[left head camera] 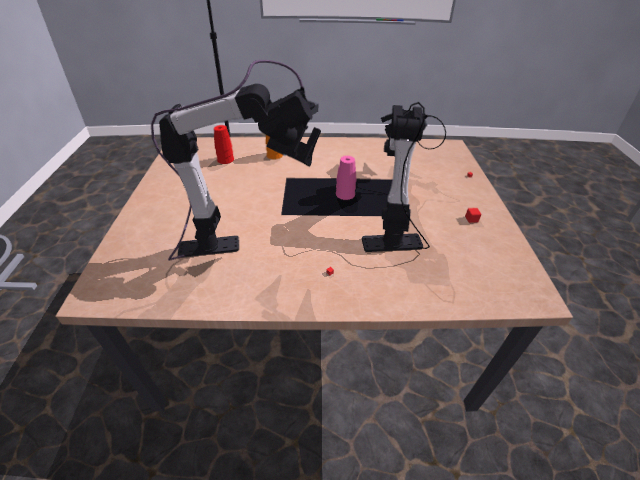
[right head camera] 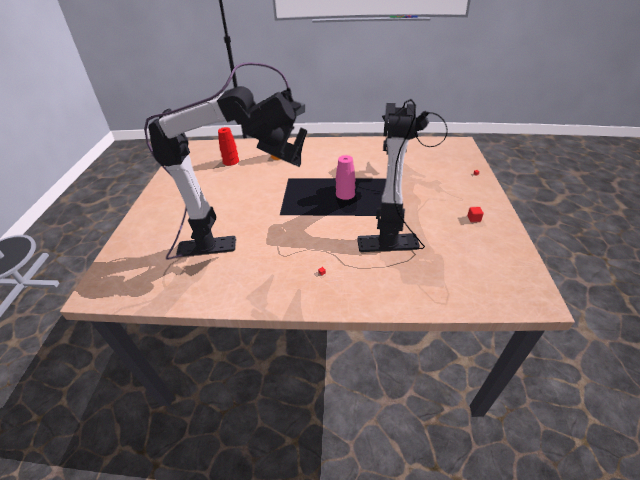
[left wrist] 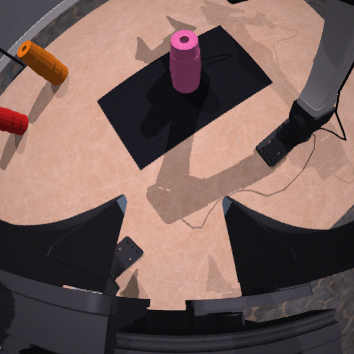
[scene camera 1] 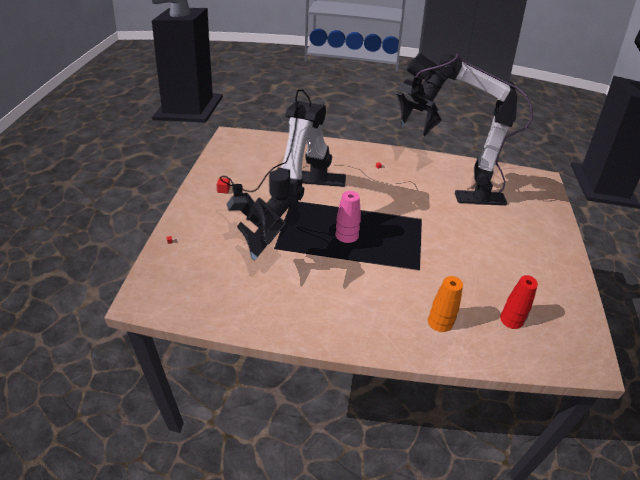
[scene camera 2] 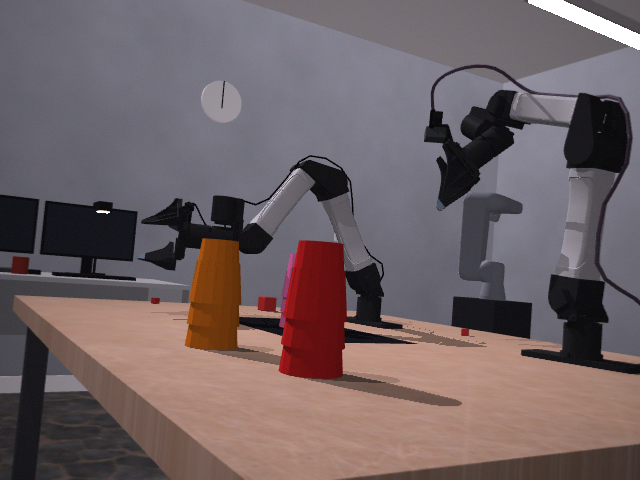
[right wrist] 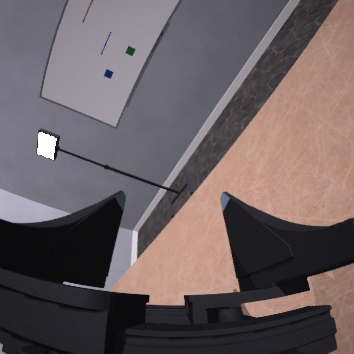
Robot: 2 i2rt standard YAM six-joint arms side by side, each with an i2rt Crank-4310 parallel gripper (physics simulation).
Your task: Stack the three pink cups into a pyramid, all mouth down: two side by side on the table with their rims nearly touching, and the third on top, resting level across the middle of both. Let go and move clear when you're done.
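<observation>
The pink cups stand nested in one upright, mouth-down stack on the black mat. In scene camera 2 the stack is mostly hidden behind the red cups. My left gripper is open and empty, high above the table and pointing down at a slant. My right gripper is open and empty, beside the mat at the picture's left in scene camera 1. The stack is outside its fingers.
Nested orange cups and nested red cups stand mouth down near the table's far edge in the head views. A larger red cube and small red cubes lie around the arms.
</observation>
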